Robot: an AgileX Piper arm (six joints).
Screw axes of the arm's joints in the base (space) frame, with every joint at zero. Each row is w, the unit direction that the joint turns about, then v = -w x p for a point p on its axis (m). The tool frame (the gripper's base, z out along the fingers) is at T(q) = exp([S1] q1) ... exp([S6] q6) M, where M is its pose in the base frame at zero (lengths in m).
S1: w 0 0 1 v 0 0 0
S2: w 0 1 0 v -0.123 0 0
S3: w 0 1 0 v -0.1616 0 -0.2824
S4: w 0.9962 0 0.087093 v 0 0.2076 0
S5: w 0 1 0 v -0.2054 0 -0.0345
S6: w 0.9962 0 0.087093 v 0 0.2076 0
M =
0.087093 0 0.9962 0.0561
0 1 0 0
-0.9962 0 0.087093 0.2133
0 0 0 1
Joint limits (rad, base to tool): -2.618..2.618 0..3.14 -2.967..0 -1.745..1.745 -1.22..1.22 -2.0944..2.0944
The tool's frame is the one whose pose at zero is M.
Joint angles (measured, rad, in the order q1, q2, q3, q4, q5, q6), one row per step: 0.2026, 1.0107, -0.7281, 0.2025, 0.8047, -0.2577; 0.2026, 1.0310, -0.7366, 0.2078, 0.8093, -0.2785; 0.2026, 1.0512, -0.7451, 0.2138, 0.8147, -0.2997; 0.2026, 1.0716, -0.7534, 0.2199, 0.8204, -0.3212; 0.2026, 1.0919, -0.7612, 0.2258, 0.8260, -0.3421; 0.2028, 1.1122, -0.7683, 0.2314, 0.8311, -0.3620; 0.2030, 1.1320, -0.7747, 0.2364, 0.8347, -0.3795; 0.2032, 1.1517, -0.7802, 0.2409, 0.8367, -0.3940; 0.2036, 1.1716, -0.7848, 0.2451, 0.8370, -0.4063; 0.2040, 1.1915, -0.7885, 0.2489, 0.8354, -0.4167; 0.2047, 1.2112, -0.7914, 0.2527, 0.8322, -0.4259; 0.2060, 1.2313, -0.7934, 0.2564, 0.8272, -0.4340
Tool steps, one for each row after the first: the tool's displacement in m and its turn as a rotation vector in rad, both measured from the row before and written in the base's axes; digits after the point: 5 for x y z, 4 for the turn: 0.00357, 0.00114, -0.00135, -0.0083, 0.0118, 0.0171; 0.00349, 0.00118, -0.00144, -0.0076, 0.0125, 0.0176; 0.00347, 0.00119, -0.00162, -0.0075, 0.0131, 0.0180; 0.00340, 0.00117, -0.00183, -0.0071, 0.0134, 0.0177; 0.00334, 0.00117, -0.00209, -0.0067, 0.0138, 0.0171; 0.00329, 0.00110, -0.00222, -0.0058, 0.0130, 0.0149; 0.00328, 0.00105, -0.00247, -0.0047, 0.0129, 0.0121; 0.00330, 0.00105, -0.00279, -0.0040, 0.0129, 0.0101; 0.00330, 0.00100, -0.00306, -0.0034, 0.0123, 0.0081; 0.00324, 0.00103, -0.00326, -0.0028, 0.0117, 0.0070; 0.00323, 0.00113, -0.00362, -0.0025, 0.0115, 0.0062
